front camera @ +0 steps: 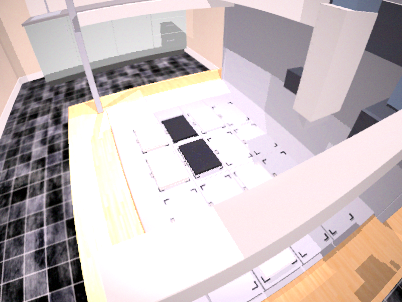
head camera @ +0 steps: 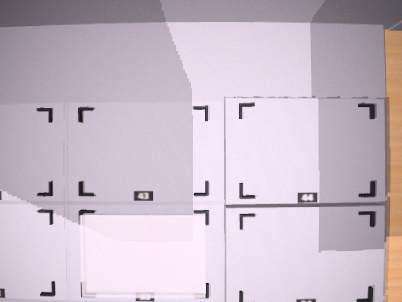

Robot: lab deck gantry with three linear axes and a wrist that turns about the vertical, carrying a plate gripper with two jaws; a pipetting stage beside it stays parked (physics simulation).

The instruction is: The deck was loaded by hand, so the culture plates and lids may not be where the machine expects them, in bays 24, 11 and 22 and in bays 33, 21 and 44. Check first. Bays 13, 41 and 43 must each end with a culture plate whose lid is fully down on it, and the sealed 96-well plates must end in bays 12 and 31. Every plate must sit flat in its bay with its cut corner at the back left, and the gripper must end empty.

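Pixels of known places: robot's base, link origin: (front camera: 134, 130).
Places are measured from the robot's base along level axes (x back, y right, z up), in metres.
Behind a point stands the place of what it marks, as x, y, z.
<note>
In the head view, bay 43 (head camera: 135, 155) @(-0.384, -0.360, 0.000) and bay 44 (head camera: 280, 155) @(-0.529, -0.359, 0.015) hold no plate or lid. A pale, flat, see-through-edged piece (head camera: 145, 257) @(-0.395, -0.257, 0.008) lies in the bay in front of bay 43; its kind is unclear. In the front view, two dark-topped plates (front camera: 179, 128) @(-0.074, -0.148, 0.008) (front camera: 200, 156) @(-0.237, -0.149, 0.017) lie in neighbouring bays. Two pale plates (front camera: 150, 138) @(-0.087, -0.039, 0.014) (front camera: 168, 169) @(-0.241, -0.045, 0.014) lie beside them along the deck's left side. Another pale plate (front camera: 277, 265) @(-0.608, -0.144, 0.029) lies at the near edge. The gripper's dark body shows partly at the right of the front view; its jaws are hidden.
A white boxy column (front camera: 330, 65) @(-0.478, -0.244, 0.384) hangs over the back of the deck. A broad pale gantry beam (front camera: 300, 195) @(-0.623, -0.016, 0.400) crosses the front view and hides part of the bays. A thin upright post (front camera: 87, 65) @(0.207, 0.100, 0.207) stands at the far left corner. Wood (head camera: 395, 150) borders the deck's right edge.
</note>
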